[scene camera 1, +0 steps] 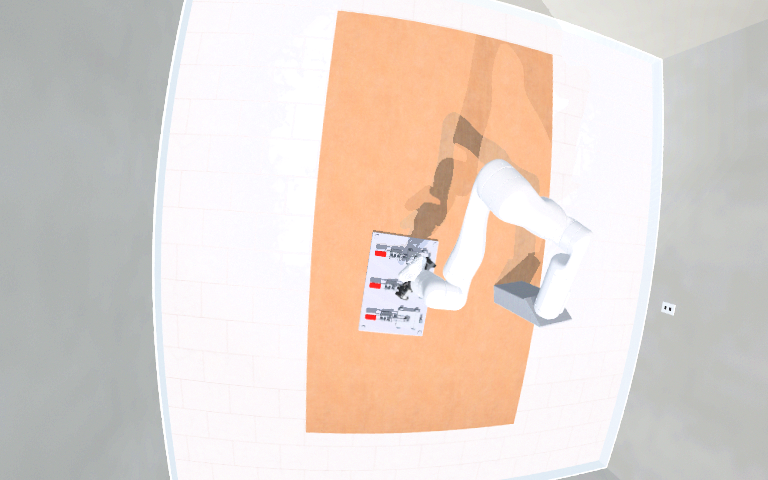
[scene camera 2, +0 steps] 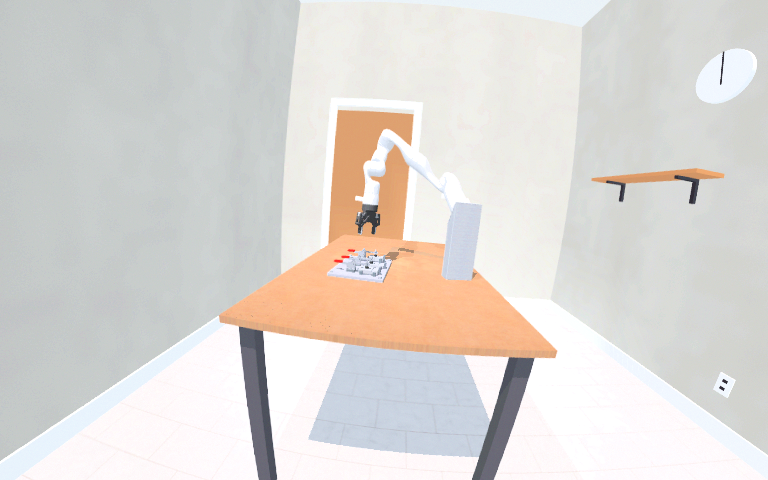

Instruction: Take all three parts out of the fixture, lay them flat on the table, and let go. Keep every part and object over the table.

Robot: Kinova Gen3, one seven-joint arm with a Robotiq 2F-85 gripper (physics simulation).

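Pixels of known places: gripper, fingertip midpoint: (scene camera 2: 366,234); arm's base at its link origin: (scene camera 1: 546,308) (scene camera 2: 462,214).
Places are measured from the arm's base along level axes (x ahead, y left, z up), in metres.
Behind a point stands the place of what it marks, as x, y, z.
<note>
The fixture (scene camera 1: 386,269) {0.467, -0.133, -0.281} (scene camera 2: 353,277) {0.469, 0.101, -0.287} is a pale plate on the table (scene camera 1: 396,384) {0.455, 0.319, -0.296} (scene camera 2: 385,316) {0.367, 0.427, -0.296}. It carries three rows of grey clamp hardware, each with a red handle end: a top one (scene camera 1: 380,253) {0.491, -0.196, -0.235}, a middle one (scene camera 1: 374,285) {0.517, -0.089, -0.245} and a bottom one (scene camera 1: 370,316) {0.539, 0.016, -0.240} in scene camera 1. The three parts are too small to tell apart from the clamps. My gripper (scene camera 1: 417,277) {0.420, -0.133, -0.141} (scene camera 2: 367,232) {0.420, -0.133, -0.141} is open and empty, fingers pointing down, raised above the fixture. In scene camera 1 the gripper and wrist hide the right portions of the top and middle rows.
The grey robot pedestal (scene camera 1: 512,294) {0.058, -0.026, -0.138} (scene camera 2: 464,243) {-0.008, 0.040, -0.125} stands on the table to the right of the fixture. The white arm (scene camera 1: 470,237) {0.387, -0.286, 0.299} (scene camera 2: 416,161) {0.183, -0.265, 0.251} arches from it toward the fixture. Its shadow falls across the table and the fixture's upper edge in scene camera 1.
</note>
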